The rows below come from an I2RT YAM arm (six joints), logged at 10 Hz.
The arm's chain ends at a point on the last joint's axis. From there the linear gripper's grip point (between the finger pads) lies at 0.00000 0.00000 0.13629 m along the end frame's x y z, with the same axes.
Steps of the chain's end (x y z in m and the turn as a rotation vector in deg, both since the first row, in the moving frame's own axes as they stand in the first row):
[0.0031 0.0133 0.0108 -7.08 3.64 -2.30]
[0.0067 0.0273 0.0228 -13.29 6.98 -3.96]
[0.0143 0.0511 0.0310 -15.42 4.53 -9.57]
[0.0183 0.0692 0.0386 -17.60 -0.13 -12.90]
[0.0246 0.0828 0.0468 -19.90 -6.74 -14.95]
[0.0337 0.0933 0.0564 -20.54 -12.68 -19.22]
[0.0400 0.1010 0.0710 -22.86 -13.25 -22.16]
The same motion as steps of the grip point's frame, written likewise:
[0.0121 0.0299 0.0095 -7.08 3.64 -2.30]
[0.0242 0.0580 0.0182 -13.29 6.98 -3.96]
[0.0279 0.0862 0.0257 -15.42 4.53 -9.57]
[0.0227 0.1101 0.0322 -17.60 -0.13 -12.90]
[0.0152 0.1306 0.0378 -19.90 -6.74 -14.95]
[0.0130 0.1448 0.0446 -20.54 -12.68 -19.22]
[0.0206 0.1581 0.0569 -22.86 -13.25 -22.16]

